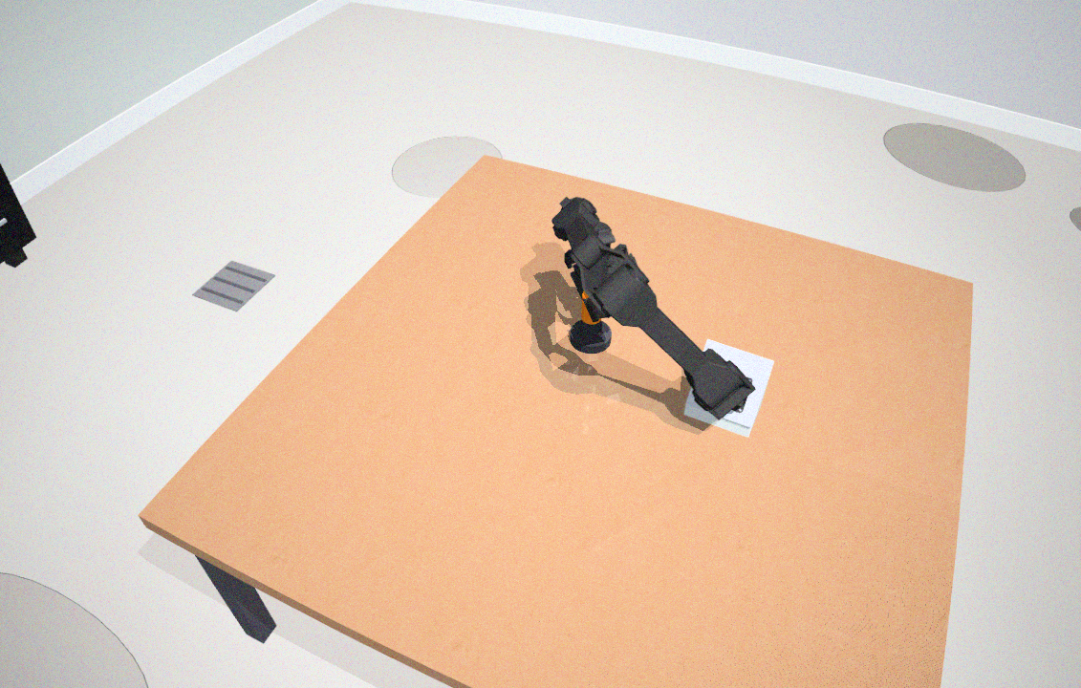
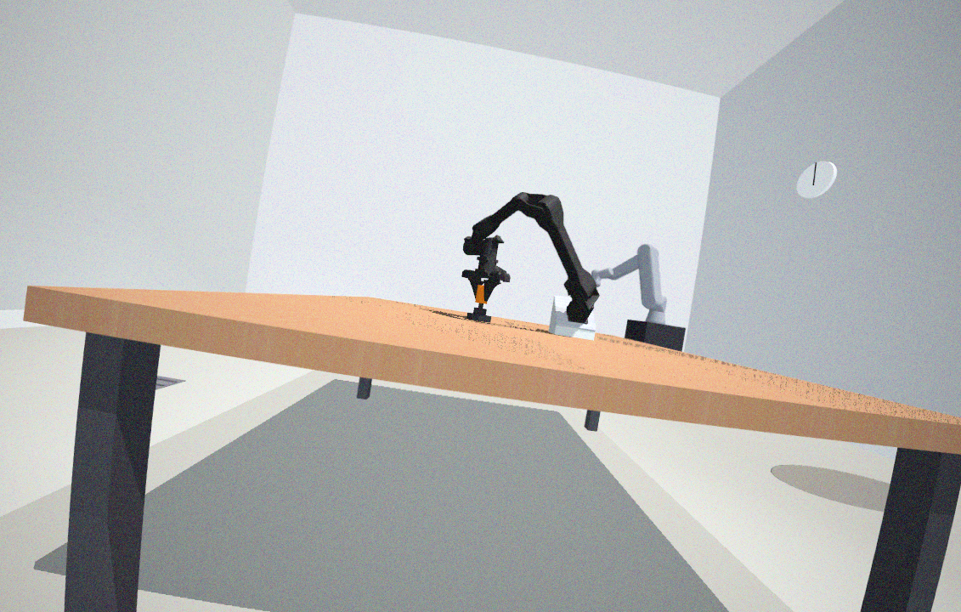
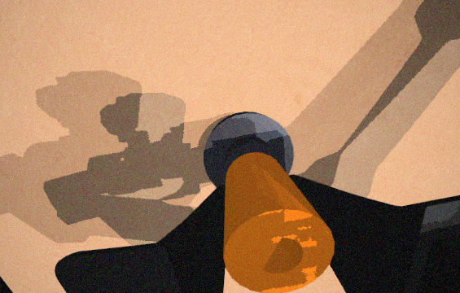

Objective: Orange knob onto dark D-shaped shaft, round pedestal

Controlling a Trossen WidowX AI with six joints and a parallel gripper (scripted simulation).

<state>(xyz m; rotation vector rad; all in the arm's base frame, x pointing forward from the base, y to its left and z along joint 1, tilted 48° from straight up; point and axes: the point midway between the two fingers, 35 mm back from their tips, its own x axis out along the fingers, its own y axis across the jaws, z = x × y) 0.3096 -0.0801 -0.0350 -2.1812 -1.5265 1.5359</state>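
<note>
Now: gripper tip 20 mm below the orange knob. The rest, counted from my gripper tip: pedestal 40 mm below.
</note>
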